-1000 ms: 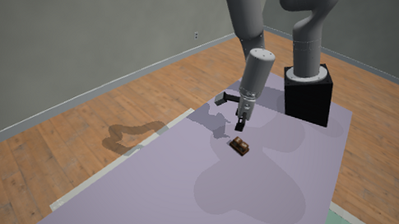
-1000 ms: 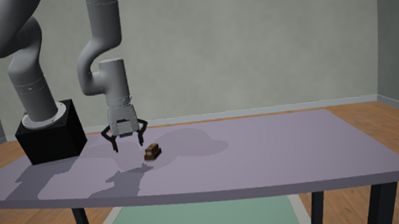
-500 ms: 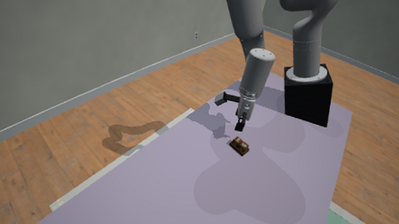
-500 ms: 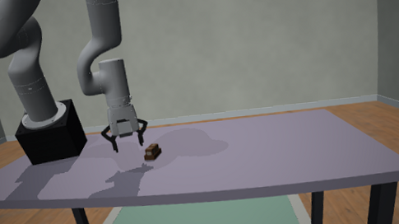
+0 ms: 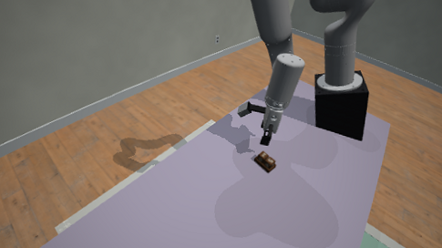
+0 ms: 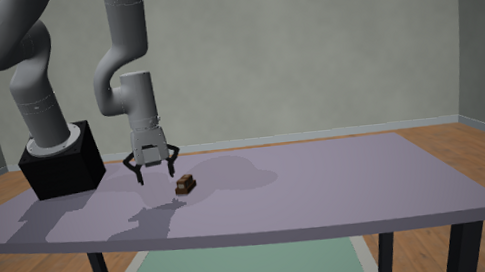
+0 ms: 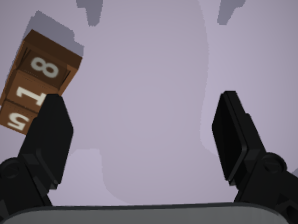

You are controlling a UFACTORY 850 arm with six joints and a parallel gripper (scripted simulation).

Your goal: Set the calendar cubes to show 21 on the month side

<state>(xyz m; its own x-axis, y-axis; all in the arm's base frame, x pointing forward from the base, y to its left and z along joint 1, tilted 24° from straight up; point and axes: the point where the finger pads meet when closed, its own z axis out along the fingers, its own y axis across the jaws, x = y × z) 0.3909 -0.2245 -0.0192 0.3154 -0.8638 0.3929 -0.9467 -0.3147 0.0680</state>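
Right now the brown cube is 70 mm ahead of my hand, 50 mm below it and 30 mm to the left of it. The rest, counted from my hand: digit cube (80 mm ahead, 60 mm to the left, 50 mm below); brown tray (70 mm ahead, 60 mm below, 50 mm to the left).
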